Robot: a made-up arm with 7 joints. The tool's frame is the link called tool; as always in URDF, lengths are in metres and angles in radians. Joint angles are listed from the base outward. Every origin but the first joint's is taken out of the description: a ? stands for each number. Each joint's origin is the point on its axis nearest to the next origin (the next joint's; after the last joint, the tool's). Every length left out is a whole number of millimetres.
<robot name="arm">
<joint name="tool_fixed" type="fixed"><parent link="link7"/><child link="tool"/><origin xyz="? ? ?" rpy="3.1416 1.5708 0"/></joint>
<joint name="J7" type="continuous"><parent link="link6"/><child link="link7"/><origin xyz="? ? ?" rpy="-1.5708 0 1.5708"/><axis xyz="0 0 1"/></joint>
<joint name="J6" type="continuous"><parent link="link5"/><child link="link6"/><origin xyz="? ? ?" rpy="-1.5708 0 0"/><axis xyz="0 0 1"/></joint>
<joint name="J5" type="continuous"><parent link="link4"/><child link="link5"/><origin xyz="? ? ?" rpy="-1.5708 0 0"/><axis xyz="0 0 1"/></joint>
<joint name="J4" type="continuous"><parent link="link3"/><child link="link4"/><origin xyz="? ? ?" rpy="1.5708 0 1.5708"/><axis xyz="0 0 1"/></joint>
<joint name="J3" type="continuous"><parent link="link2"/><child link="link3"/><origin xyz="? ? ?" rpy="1.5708 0 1.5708"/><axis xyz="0 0 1"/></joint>
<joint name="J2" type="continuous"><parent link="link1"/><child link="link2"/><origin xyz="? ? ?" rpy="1.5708 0 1.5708"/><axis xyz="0 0 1"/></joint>
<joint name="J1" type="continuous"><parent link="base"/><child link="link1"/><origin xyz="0 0.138 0" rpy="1.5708 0 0"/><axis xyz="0 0 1"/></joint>
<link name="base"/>
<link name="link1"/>
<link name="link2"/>
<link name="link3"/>
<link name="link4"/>
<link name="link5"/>
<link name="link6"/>
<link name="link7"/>
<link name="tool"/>
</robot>
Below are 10 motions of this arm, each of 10 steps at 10 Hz.
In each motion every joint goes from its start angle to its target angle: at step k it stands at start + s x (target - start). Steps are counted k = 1, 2, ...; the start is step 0. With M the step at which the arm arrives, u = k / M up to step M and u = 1 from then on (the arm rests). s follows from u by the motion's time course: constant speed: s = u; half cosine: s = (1 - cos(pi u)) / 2; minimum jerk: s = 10 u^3 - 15 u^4 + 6 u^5.
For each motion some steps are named. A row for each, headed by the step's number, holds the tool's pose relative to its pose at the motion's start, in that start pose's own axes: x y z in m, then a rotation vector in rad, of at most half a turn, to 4 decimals.
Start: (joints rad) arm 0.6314 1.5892 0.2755 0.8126 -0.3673 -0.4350 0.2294
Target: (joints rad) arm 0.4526 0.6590 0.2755 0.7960 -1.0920 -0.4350 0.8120
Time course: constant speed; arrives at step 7
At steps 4, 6, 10:
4: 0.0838 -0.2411 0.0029 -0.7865 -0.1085 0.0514
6: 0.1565 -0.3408 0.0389 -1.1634 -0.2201 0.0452
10: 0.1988 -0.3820 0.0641 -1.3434 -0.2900 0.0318

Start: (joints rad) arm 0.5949 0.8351 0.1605 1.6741 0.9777 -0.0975 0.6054
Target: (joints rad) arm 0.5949 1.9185 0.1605 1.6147 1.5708 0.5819 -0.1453
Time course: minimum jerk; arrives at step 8
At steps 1, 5, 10:
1: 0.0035 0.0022 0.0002 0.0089 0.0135 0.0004
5: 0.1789 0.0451 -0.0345 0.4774 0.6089 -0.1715
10: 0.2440 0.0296 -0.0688 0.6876 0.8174 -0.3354

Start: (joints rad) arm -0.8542 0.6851 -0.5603 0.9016 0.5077 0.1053 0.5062
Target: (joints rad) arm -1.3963 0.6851 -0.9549 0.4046 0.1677 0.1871 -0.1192
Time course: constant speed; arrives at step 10
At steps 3, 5, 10:
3: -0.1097 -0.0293 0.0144 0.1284 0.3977 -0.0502
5: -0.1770 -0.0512 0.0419 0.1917 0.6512 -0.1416
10: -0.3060 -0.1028 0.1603 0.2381 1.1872 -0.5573

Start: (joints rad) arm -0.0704 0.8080 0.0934 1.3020 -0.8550 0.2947 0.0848
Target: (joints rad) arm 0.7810 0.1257 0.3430 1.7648 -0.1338 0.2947 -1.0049
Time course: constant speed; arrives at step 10
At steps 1, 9, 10:
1: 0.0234 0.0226 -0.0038 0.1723 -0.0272 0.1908
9: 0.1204 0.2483 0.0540 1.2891 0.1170 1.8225
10: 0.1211 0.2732 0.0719 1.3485 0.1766 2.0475

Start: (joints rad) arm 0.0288 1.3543 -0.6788 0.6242 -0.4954 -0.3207 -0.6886
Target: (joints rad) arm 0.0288 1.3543 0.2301 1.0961 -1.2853 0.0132 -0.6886
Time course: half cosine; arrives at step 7
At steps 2, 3, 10:
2: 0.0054 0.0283 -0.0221 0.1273 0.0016 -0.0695
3: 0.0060 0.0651 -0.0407 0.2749 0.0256 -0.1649
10: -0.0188 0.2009 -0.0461 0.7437 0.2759 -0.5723

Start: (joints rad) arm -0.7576 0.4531 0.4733 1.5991 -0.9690 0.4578 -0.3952
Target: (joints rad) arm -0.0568 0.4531 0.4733 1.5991 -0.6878 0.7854 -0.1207
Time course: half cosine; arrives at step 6
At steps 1, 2, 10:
1: 0.0088 0.0053 -0.0093 0.0029 0.0362 0.0423
2: 0.0314 0.0225 -0.0342 0.0050 0.1278 0.1645
10: 0.0944 0.1312 -0.1216 -0.0647 0.3617 0.7464

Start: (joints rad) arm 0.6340 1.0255 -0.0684 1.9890 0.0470 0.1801 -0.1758
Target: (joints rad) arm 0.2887 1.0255 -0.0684 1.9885 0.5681 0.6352 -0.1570
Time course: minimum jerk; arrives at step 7
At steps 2, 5, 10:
2: -0.0054 -0.0091 0.0073 -0.0579 0.1081 0.0669
5: -0.0278 -0.0497 0.0505 -0.3905 0.6570 0.3521
10: -0.0313 -0.0569 0.0605 -0.4675 0.7702 0.4024

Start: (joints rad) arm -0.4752 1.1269 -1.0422 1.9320 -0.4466 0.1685 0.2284
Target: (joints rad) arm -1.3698 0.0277 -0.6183 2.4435 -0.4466 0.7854 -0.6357
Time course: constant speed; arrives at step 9
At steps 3, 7, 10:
3: 0.1146 -0.0110 -0.0174 0.3905 -0.1399 0.3957
7: 0.2009 0.0134 0.0199 0.8119 0.1280 1.0764
10: 0.2109 0.0277 0.0464 0.9402 0.4794 1.3797

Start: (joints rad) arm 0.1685 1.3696 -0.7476 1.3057 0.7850 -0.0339 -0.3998
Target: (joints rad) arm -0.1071 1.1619 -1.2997 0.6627 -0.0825 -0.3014 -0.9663
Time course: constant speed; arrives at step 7
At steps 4, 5, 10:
4: -0.1533 -0.0322 0.0506 -0.0067 0.0003 -0.6538
5: -0.1849 -0.0319 0.0715 -0.0690 -0.0525 -0.8037
10: -0.2370 -0.0214 0.1160 -0.2618 -0.2076 -1.0538

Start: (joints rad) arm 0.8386 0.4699 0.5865 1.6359 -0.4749 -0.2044 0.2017
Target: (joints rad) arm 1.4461 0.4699 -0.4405 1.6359 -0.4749 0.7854 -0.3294
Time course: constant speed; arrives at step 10
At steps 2, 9, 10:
2: 0.0423 -0.0283 -0.0359 0.0266 0.0347 0.0747
9: 0.2122 -0.0949 -0.0953 0.1148 0.1450 0.0103
10: 0.2344 -0.1019 -0.0954 0.1416 0.1539 -0.0370

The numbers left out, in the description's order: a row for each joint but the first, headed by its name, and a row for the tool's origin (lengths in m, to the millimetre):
tool: 0 0 0
J7: 0 0 0
J6: 0 0 0
J5: 0 -0.263 0
J4: 0 0 0
J3: -0.265 0 0
J2: 0 0 0

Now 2 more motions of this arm.
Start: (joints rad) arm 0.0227 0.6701 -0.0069 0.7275 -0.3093 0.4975 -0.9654
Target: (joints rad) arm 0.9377 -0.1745 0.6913 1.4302 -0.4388 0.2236 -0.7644
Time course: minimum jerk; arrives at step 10
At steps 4, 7, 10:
4: 0.1490 0.0782 0.0128 -0.0526 0.1017 0.6685
7: 0.2497 0.2818 0.0106 -0.0095 0.2740 1.6455
10: 0.2486 0.3390 0.0136 0.0201 0.3421 1.9056

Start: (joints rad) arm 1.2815 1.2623 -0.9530 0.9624 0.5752 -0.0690 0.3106
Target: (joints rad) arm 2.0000 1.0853 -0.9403 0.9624 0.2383 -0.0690 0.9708
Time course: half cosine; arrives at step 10
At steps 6, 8, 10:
6: 0.1304 0.0794 0.0084 -0.1511 -0.2850 -0.2098
8: 0.1804 0.1107 0.0317 -0.1844 -0.3535 -0.3220
10: 0.1989 0.1223 0.0437 -0.1932 -0.3726 -0.3674

